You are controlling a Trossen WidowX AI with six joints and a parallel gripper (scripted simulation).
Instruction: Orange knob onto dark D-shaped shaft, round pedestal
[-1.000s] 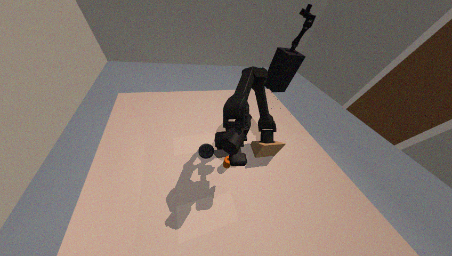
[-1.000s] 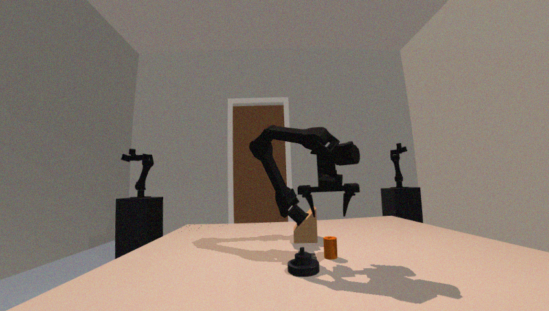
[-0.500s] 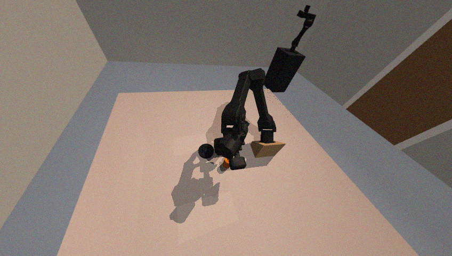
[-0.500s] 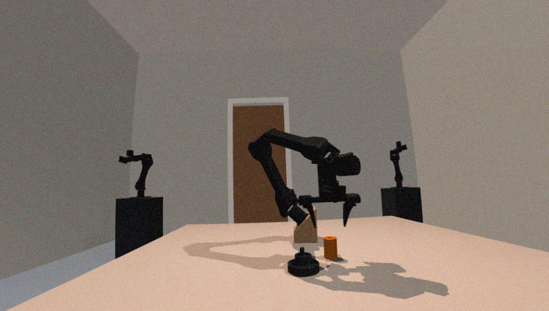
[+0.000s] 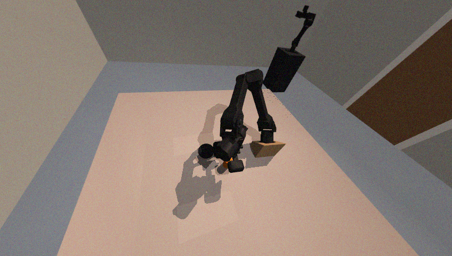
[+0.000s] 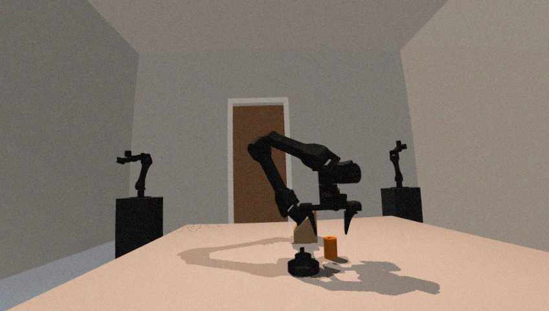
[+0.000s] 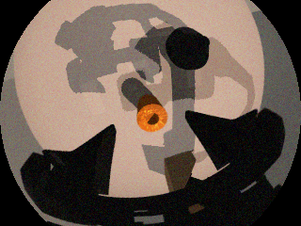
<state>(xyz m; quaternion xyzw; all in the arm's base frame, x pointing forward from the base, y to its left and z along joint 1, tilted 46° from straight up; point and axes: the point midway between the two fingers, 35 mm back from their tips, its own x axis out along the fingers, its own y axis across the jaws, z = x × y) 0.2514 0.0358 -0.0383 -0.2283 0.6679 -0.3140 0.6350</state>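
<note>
Right now my gripper tip is 4 cm above the orange knob. From my gripper tip the other things lie so: pedestal 9 cm ahead, 10 cm to the right, 4 cm below.
</note>
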